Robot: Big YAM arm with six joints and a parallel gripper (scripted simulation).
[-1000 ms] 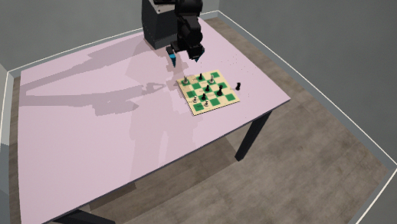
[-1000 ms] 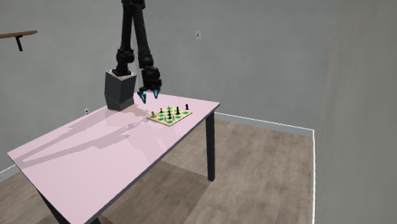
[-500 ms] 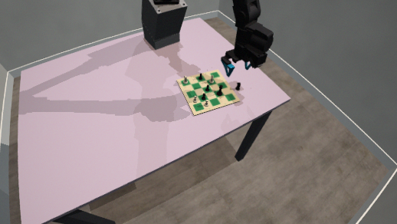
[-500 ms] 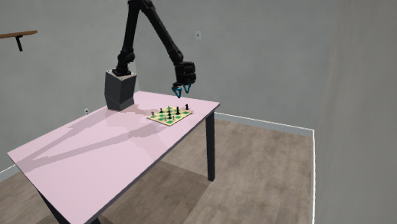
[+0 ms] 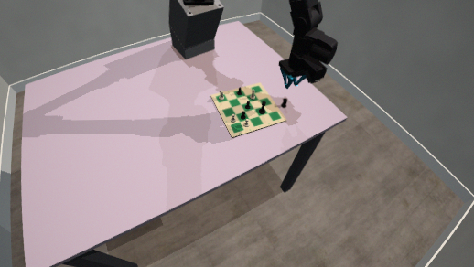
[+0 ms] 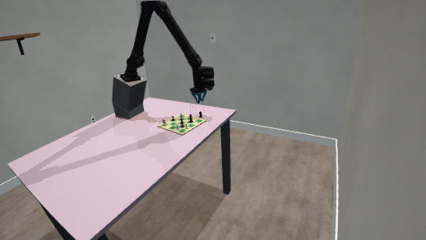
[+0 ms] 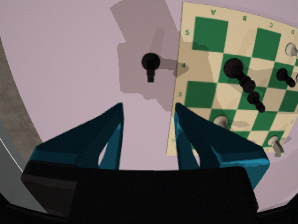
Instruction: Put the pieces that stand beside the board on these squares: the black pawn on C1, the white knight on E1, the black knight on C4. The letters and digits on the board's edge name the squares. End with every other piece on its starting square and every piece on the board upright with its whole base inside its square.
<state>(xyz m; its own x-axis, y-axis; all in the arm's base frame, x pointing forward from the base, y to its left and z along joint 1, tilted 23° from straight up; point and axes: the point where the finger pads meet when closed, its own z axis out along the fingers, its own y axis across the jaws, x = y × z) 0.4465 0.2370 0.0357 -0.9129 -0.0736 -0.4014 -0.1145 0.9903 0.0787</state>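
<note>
My gripper is now 10 mm past the black knight and 100 mm above it. The rest, counted from my hand: white knight 100 mm behind, 230 mm to the right, 90 mm below; then chessboard 30 mm behind, 140 mm to the right, 110 mm below.
</note>
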